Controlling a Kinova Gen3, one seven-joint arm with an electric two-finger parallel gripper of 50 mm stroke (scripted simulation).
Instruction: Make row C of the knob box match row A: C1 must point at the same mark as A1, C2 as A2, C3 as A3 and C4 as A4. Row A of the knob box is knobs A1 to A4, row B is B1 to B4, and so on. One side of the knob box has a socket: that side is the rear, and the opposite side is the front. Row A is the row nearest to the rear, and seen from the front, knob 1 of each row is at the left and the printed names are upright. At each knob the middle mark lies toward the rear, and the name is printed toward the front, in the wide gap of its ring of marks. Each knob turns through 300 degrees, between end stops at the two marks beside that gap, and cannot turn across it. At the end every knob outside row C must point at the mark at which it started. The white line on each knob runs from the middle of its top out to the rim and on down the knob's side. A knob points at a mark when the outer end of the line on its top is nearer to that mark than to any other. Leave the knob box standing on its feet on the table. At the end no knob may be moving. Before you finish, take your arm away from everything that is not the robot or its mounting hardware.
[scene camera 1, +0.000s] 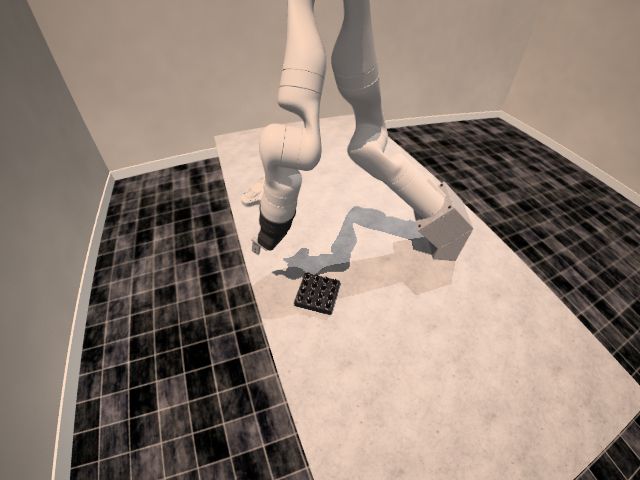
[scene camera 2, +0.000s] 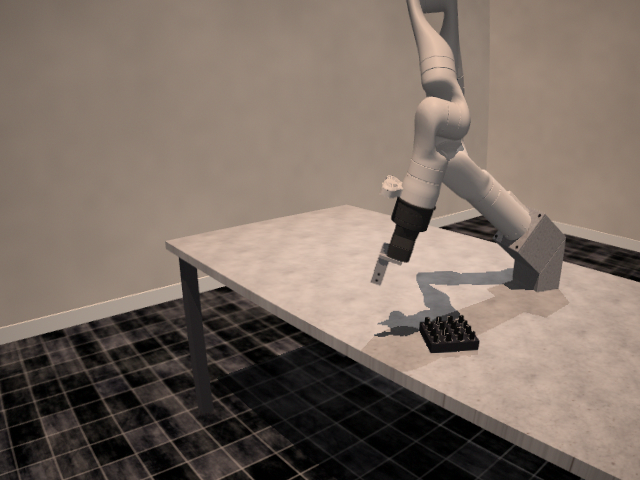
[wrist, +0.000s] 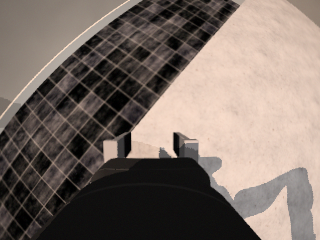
Labels:
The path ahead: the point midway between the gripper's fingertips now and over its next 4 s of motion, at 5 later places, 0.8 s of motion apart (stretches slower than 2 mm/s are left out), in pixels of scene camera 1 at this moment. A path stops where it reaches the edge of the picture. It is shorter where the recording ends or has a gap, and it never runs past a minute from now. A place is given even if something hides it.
The gripper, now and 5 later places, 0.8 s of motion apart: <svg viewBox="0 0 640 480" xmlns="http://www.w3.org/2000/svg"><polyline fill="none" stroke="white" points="262,245 270,253 306,279 326,288 341,291 334,289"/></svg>

